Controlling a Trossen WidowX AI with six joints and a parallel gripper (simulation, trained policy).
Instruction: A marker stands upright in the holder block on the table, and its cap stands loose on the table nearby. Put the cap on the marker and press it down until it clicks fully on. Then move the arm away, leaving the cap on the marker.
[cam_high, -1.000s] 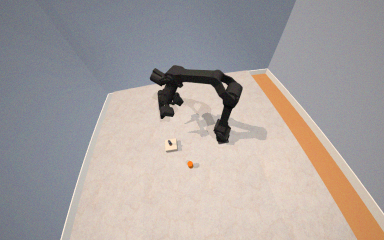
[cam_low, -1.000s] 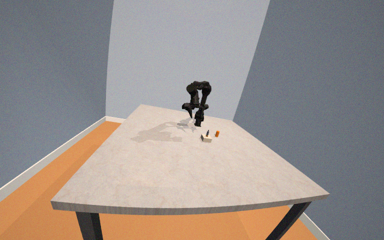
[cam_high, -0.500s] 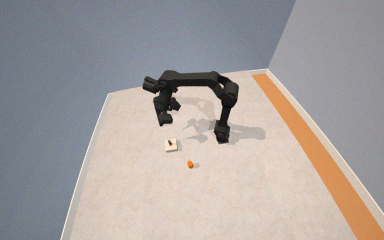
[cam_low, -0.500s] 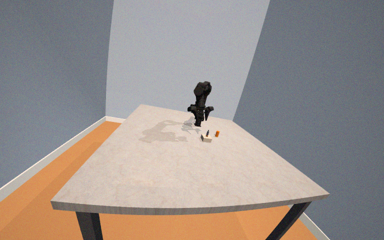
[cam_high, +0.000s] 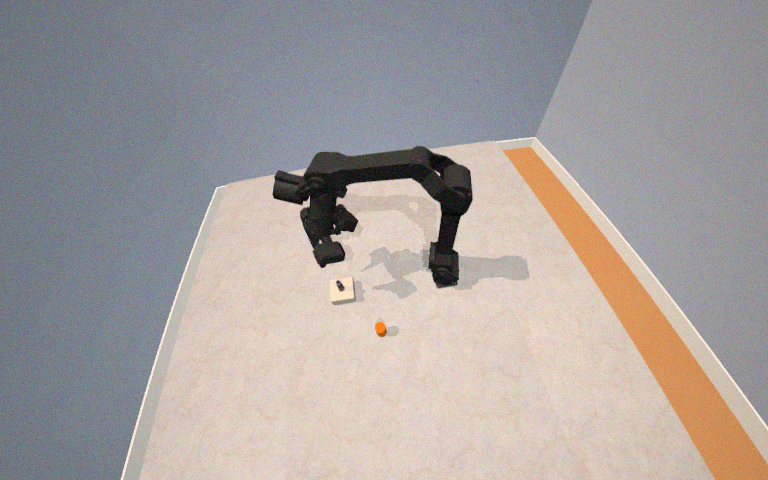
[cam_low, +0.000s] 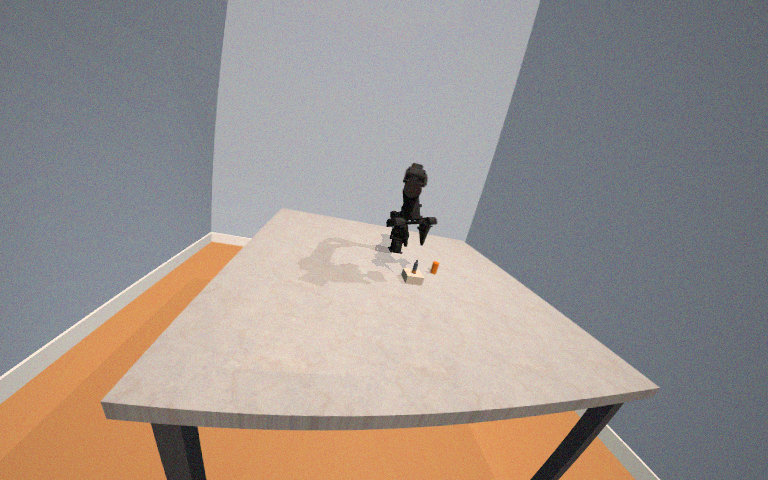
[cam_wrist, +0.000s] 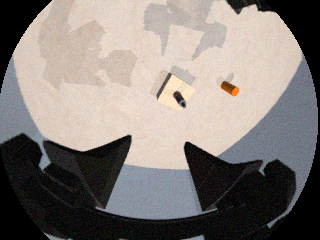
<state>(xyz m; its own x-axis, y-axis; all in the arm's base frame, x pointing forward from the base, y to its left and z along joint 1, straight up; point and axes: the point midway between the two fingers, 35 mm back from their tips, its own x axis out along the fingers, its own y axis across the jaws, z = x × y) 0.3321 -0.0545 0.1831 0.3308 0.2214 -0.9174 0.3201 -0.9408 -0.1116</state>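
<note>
Now: gripper tip 130 mm past the orange cap, 180 mm to the right of it and 130 mm above it. The rest, counted from my gripper tip: cream sliver (30 mm behind, 40 mm to the left, 120 mm below); then cream holder block (30 mm behind, 40 mm to the left, 140 mm below).
</note>
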